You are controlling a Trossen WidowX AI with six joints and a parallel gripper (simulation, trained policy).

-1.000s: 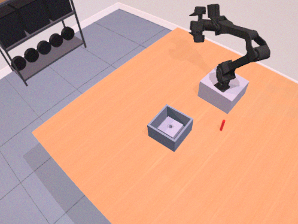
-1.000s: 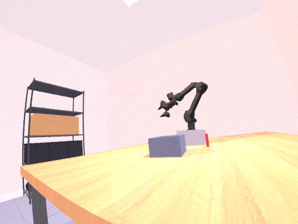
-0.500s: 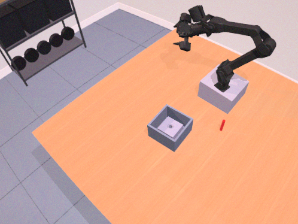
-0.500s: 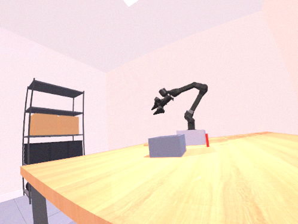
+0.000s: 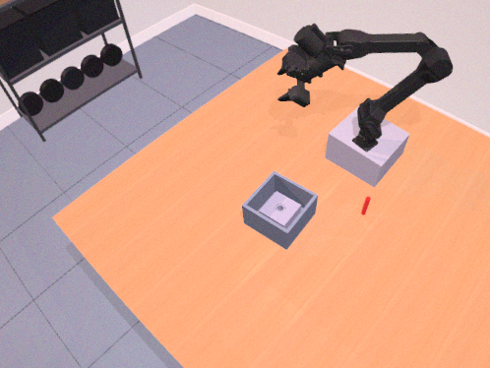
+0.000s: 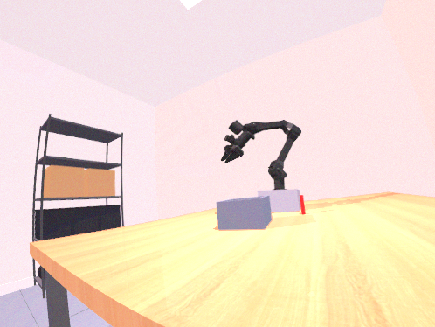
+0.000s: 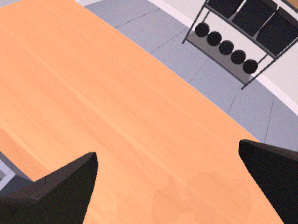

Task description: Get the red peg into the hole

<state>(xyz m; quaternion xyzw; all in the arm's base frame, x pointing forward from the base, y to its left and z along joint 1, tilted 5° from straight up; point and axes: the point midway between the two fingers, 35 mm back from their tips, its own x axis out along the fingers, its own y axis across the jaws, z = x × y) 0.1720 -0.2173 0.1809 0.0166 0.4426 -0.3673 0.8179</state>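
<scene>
Right now the red peg is 3 cm behind my gripper tip, 37 cm to the left of it and 25 cm below it. Round my gripper tip: grey box 18 cm ahead, 21 cm to the left, 27 cm below.
</scene>
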